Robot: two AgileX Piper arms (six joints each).
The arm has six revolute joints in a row. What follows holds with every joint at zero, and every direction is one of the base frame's.
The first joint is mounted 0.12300 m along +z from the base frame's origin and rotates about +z.
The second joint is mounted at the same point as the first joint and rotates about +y.
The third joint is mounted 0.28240 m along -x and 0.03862 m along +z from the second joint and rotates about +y.
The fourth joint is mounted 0.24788 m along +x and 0.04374 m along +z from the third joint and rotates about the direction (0.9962, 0, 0.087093).
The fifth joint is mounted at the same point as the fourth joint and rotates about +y.
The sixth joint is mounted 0.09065 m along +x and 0.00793 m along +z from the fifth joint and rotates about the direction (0.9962, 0, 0.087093).
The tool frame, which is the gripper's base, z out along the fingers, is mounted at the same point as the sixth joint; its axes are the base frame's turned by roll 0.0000, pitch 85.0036 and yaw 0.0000 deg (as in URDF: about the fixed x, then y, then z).
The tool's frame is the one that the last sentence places.
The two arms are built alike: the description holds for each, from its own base.
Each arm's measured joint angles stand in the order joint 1, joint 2, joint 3, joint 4, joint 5, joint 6.
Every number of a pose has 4 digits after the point.
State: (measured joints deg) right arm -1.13 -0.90 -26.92 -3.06 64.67 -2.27; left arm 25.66 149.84 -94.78 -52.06 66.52 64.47
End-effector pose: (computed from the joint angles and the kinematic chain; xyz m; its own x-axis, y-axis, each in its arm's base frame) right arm -0.0070 -0.0043 0.2636 -0.5299 -0.0519 -0.8464 0.0276 0.9965 -0.0785; left arm 0.4119 0.1248 -0.0074 -0.9752 -0.0032 -0.2215 0.1592 0.6850 -0.7109
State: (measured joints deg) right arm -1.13 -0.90 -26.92 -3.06 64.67 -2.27; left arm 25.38 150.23 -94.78 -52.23 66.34 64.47
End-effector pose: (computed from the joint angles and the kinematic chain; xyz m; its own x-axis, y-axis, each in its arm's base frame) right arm -0.0070 -0.0043 0.2636 -0.5299 -0.0519 -0.8464 0.0276 0.9965 -0.0785; left arm 0.4120 0.1226 -0.0103 -0.9761 -0.0027 -0.2172 0.1568 0.6834 -0.7130
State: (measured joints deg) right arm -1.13 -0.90 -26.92 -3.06 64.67 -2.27; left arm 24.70 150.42 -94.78 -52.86 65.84 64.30
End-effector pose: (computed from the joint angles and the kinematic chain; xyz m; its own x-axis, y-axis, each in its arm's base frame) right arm -0.0070 -0.0043 0.2636 -0.5299 -0.0519 -0.8464 0.0276 0.9965 -0.0785; left arm 0.4143 0.1177 -0.0117 -0.9760 -0.0058 -0.2175 0.1550 0.6831 -0.7137
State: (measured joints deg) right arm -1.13 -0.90 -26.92 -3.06 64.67 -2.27; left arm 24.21 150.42 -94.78 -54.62 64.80 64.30
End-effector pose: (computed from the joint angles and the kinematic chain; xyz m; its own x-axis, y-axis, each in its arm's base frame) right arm -0.0070 -0.0043 0.2636 -0.5299 -0.0519 -0.8464 0.0276 0.9965 -0.0785; left arm 0.4182 0.1144 -0.0113 -0.9726 -0.0304 -0.2303 0.1476 0.6846 -0.7138
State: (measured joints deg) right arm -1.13 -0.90 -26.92 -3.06 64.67 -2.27; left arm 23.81 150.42 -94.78 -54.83 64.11 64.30
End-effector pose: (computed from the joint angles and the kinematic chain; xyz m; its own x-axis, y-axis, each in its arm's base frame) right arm -0.0070 -0.0043 0.2636 -0.5299 -0.0519 -0.8464 0.0276 0.9965 -0.0785; left arm 0.4199 0.1121 -0.0118 -0.9716 -0.0306 -0.2346 0.1492 0.6904 -0.7079
